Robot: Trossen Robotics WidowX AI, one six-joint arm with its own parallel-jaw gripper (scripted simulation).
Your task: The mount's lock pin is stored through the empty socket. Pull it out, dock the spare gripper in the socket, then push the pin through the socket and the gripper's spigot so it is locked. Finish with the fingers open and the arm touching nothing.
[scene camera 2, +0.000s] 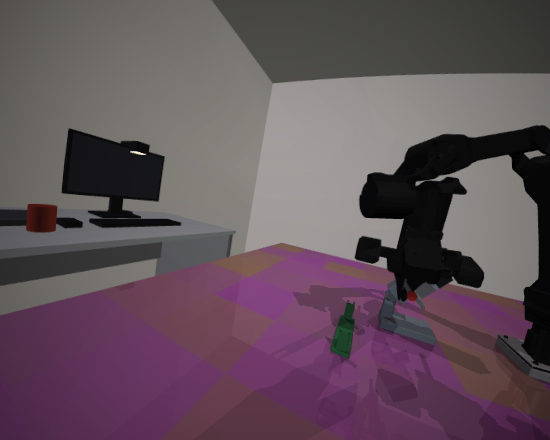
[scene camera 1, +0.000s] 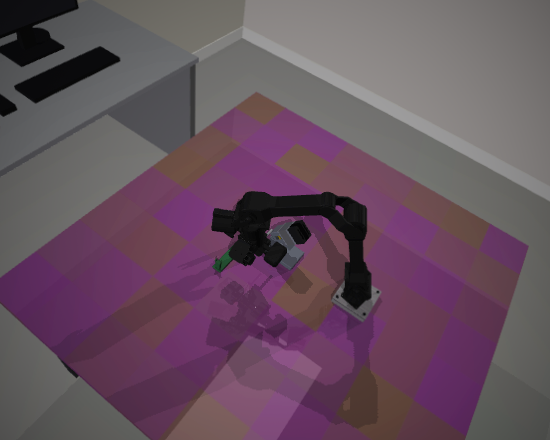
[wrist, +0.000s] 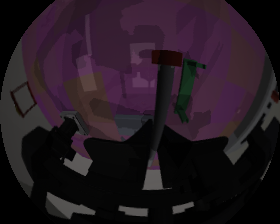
The gripper shows in scene camera 2, in scene camera 1 and in the wrist view (152, 122). The same spot on the gripper: (scene camera 1: 243, 250) is (scene camera 2: 430, 250).
